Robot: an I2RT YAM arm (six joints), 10 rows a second.
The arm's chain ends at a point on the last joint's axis. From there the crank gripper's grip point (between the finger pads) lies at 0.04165 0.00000 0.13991 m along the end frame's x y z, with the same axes.
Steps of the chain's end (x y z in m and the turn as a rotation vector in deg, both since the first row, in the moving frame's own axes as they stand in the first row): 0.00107, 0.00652, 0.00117, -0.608, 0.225, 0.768; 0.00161, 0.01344, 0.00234, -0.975, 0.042, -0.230; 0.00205, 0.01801, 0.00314, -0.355, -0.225, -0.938; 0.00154, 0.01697, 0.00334, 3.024, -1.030, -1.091; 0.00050, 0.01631, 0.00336, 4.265, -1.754, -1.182; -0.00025, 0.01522, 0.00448, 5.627, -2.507, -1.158; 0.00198, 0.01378, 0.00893, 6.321, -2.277, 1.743; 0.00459, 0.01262, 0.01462, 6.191, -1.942, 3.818; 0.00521, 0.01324, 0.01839, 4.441, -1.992, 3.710; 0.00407, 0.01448, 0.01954, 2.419, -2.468, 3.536; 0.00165, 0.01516, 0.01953, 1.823, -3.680, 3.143; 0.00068, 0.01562, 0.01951, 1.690, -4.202, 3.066
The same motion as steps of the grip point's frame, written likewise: 0.00161, 0.00857, 0.00099, -0.608, 0.225, 0.768; 0.00172, 0.01565, 0.00229, -0.975, 0.042, -0.230; 0.00150, 0.01820, 0.00330, -0.355, -0.225, -0.938; -0.00106, 0.00880, 0.00385, 3.024, -1.030, -1.091; -0.00391, 0.00505, 0.00415, 4.265, -1.754, -1.182; -0.00655, 0.00064, 0.00545, 5.627, -2.507, -1.158; -0.00338, -0.00053, 0.00969, 6.321, -2.277, 1.743; 0.00025, 0.00008, 0.01528, 6.191, -1.942, 3.818; 0.00059, 0.00489, 0.01944, 4.441, -1.992, 3.710; -0.00188, 0.01092, 0.02113, 2.419, -2.468, 3.536; -0.00735, 0.01271, 0.02188, 1.823, -3.680, 3.143; -0.00963, 0.01341, 0.02216, 1.690, -4.202, 3.066
